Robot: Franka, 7 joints.
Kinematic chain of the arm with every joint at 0, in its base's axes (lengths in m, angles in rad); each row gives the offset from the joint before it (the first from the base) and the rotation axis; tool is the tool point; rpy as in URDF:
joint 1: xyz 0 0 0.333 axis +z
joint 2: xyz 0 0 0 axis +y
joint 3: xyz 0 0 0.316 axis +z
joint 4: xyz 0.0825 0 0 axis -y
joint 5: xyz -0.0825 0 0.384 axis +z
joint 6: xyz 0 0 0 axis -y
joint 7: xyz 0.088 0 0 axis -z
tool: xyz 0 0 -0.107 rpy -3.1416 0 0
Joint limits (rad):
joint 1: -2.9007..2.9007
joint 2: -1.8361..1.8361
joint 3: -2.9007..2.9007
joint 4: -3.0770..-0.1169
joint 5: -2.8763..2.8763
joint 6: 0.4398..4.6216
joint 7: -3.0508..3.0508
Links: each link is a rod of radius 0.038 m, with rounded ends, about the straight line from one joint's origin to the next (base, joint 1, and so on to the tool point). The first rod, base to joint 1, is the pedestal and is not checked.
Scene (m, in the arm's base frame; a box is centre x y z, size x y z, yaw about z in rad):
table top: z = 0
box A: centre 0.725 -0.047 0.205 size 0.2 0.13 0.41 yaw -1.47
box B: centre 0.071 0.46 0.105 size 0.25 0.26 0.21 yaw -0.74
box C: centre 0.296 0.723 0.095 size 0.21 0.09 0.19 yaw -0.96
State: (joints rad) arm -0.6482 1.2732 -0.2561 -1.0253 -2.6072 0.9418 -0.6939
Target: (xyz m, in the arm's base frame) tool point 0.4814 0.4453 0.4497
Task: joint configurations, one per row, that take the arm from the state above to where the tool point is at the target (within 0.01 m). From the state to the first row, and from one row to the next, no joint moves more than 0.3 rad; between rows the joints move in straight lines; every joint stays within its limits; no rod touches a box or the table.
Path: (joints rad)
1: -0.4178 1.0244 -0.2126 -0.9008 -2.5635 1.0683 -0.7893
2: -0.1873 0.7755 -0.1691 -0.7763 -2.5198 1.1948 -0.8847
3: 0.0431 0.5267 -0.1257 -0.6517 -2.4761 1.3213 -0.9801
4: 0.2059 0.6140 0.0821 -0.9319 -2.5522 1.0275 -0.8847
5: 0.3686 0.7014 0.2899 -1.2121 -2.6284 0.7336 -0.7893
6: 0.5313 0.7888 0.4977 -1.4922 -2.7046 0.4398 -0.6939

